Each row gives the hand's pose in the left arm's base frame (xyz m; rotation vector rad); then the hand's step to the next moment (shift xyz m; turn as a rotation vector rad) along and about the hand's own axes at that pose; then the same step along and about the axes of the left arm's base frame.
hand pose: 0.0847 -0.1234 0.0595 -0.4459 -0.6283 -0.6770
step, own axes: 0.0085 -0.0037 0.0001 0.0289 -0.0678 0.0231
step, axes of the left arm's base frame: 0.0026 -0.0062 0.0064 -0.0383 -0.0469 0.0480
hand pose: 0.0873 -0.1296 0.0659 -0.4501 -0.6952 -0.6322
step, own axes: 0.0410 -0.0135 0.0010 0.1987 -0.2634 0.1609
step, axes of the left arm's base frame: 0.0150 -0.0248 0.0320 -0.1288 -0.1744 0.2962
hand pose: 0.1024 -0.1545 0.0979 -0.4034 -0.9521 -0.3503
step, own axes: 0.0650 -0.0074 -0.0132 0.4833 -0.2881 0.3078
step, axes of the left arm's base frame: 0.0407 -0.0200 0.0490 -0.0923 -0.1572 0.6149
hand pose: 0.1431 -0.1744 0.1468 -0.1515 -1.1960 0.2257
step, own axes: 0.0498 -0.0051 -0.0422 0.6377 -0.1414 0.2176
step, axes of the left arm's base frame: 0.0572 0.0078 0.0310 0.0319 0.0240 0.6873
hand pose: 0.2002 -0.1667 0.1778 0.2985 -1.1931 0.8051
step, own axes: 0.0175 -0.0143 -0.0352 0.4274 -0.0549 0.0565
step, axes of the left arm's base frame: 0.0372 0.0182 0.0057 0.0570 0.0975 0.4197
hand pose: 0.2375 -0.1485 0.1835 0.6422 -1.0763 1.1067
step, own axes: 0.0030 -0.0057 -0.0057 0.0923 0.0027 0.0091
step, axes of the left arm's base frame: 0.0075 0.0040 0.0011 -0.0001 0.0289 0.0882
